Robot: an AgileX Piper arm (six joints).
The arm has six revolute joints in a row. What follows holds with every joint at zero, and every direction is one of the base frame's. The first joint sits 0.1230 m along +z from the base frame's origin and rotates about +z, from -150.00 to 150.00 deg. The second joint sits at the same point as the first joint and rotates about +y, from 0.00 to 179.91 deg. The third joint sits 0.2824 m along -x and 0.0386 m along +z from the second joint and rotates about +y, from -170.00 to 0.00 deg. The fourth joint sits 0.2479 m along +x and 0.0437 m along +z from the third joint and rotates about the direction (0.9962, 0, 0.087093), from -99.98 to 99.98 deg. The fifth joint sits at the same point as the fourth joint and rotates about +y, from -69.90 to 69.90 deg. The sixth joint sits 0.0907 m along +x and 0.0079 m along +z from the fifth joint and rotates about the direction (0.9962, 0, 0.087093), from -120.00 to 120.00 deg. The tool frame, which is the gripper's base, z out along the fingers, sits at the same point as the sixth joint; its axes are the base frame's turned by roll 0.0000, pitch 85.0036 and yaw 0.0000 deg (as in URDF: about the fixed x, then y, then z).
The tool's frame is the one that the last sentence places.
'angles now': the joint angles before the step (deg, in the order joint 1, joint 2, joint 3, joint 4, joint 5, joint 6). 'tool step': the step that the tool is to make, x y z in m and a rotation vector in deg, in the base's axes. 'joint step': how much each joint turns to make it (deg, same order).
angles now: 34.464, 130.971, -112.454, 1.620, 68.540, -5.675
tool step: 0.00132, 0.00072, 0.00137, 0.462, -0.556, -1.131
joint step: 0.000, 0.037, -0.345, -0.101, -0.441, 1.155
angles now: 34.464, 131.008, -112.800, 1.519, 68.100, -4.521
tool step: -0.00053, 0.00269, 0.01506, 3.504, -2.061, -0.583
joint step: 0.000, -1.703, -0.040, 1.757, -1.946, 0.130
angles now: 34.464, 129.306, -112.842, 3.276, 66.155, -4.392
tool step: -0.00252, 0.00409, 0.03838, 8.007, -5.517, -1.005
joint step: 0.000, -4.274, -0.001, 3.596, -4.824, 0.000
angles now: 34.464, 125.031, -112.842, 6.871, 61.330, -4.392
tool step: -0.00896, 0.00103, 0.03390, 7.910, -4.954, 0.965
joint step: 0.000, -4.978, 2.434, 5.016, -5.718, -2.703
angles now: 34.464, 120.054, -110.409, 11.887, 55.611, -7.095
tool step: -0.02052, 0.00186, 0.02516, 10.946, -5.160, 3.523
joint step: 0.333, -6.749, 7.986, 11.652, -10.032, -9.203
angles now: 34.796, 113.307, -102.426, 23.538, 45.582, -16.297
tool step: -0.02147, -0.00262, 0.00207, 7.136, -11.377, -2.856
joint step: 2.195, -7.171, 13.875, 6.229, -20.309, -7.605
